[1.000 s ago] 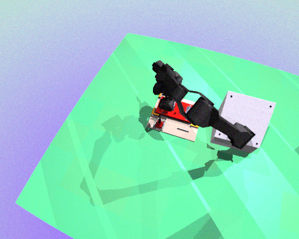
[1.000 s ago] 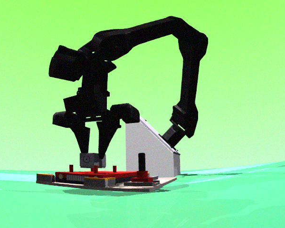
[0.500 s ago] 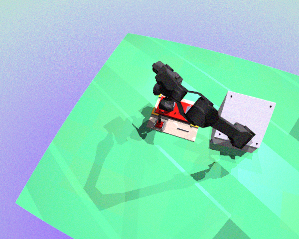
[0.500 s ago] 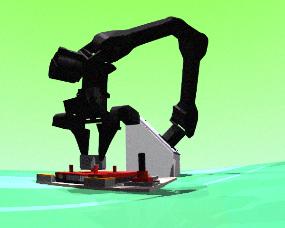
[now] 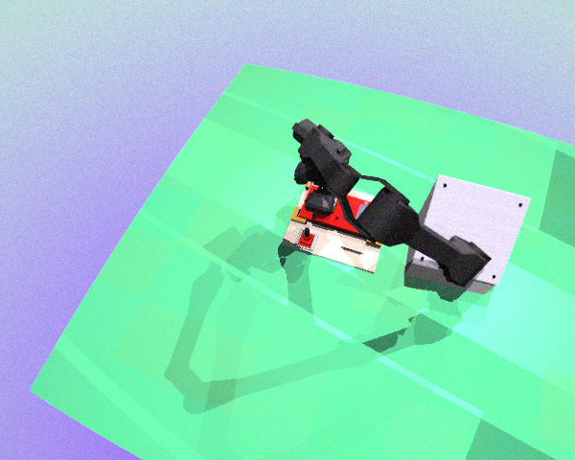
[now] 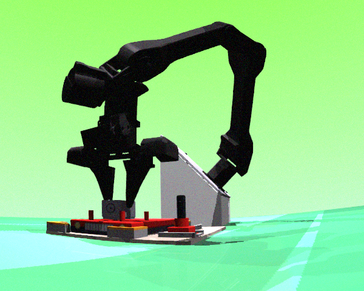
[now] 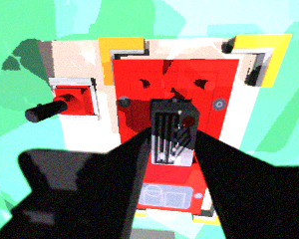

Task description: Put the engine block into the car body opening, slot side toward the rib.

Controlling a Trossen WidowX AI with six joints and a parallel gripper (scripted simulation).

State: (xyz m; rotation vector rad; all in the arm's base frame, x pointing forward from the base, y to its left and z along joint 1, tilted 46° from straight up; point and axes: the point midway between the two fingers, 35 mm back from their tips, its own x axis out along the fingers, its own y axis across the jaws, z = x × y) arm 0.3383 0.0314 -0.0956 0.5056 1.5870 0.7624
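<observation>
Now: gripper tip 1 cm above the grey engine block. Also, from my gripper tip: pale base plate (4 cm behind, 1 cm to the left, 3 cm below).
</observation>
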